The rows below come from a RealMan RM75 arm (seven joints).
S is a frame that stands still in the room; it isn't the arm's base.
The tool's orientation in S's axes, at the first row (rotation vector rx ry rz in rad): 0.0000 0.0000 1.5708
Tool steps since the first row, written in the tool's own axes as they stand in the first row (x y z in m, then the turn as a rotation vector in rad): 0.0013 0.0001 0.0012 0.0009 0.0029 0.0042; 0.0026 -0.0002 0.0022 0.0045 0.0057 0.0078; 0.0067 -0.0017 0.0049 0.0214 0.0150 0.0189; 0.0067 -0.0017 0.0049 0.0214 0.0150 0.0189; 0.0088 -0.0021 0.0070 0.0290 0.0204 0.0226; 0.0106 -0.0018 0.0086 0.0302 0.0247 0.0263; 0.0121 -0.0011 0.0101 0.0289 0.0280 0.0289; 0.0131 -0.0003 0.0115 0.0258 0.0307 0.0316
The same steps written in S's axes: -0.0001 0.0013 0.0012 -0.0029 0.0009 0.0042; 0.0002 0.0026 0.0022 -0.0057 0.0045 0.0078; 0.0017 0.0067 0.0049 -0.0150 0.0214 0.0189; 0.0017 0.0067 0.0049 -0.0150 0.0214 0.0189; 0.0021 0.0088 0.0070 -0.0204 0.0290 0.0226; 0.0018 0.0106 0.0086 -0.0247 0.0302 0.0263; 0.0011 0.0121 0.0101 -0.0280 0.0289 0.0289; 0.0003 0.0131 0.0115 -0.0307 0.0258 0.0316
